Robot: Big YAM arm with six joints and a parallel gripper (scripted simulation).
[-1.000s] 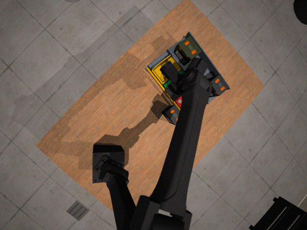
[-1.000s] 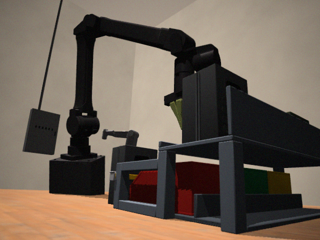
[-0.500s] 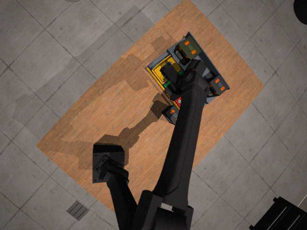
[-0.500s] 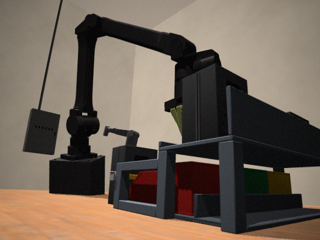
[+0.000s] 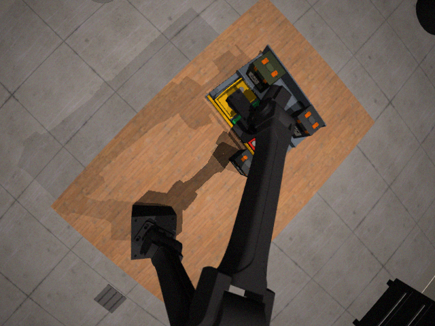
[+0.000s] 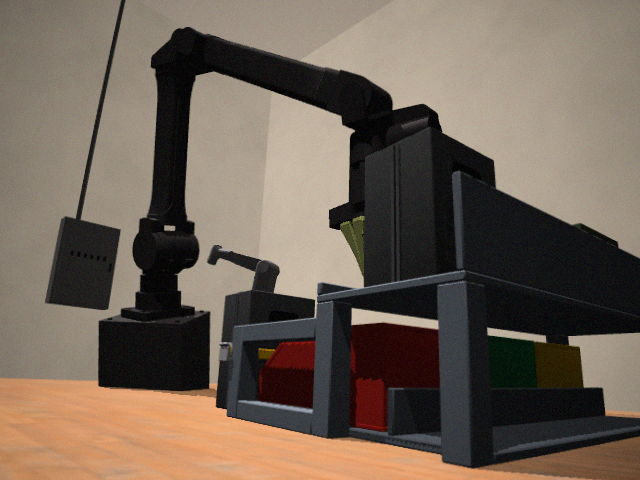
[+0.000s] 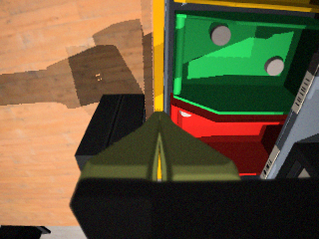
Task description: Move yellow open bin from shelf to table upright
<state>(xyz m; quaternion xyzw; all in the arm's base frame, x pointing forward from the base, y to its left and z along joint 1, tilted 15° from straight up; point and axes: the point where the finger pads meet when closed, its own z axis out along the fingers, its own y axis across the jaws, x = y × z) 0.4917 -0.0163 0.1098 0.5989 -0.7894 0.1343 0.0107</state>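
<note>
Right now my hand is 110 mm above the thin yellow rod. The rest, counted from my hand: red bin 140 mm to the right, 130 mm below, 70 mm ahead; then green bin 130 mm below, 100 mm ahead, 30 mm to the right; then yellow open bin 130 mm below, 130 mm ahead, 80 mm to the left.
</note>
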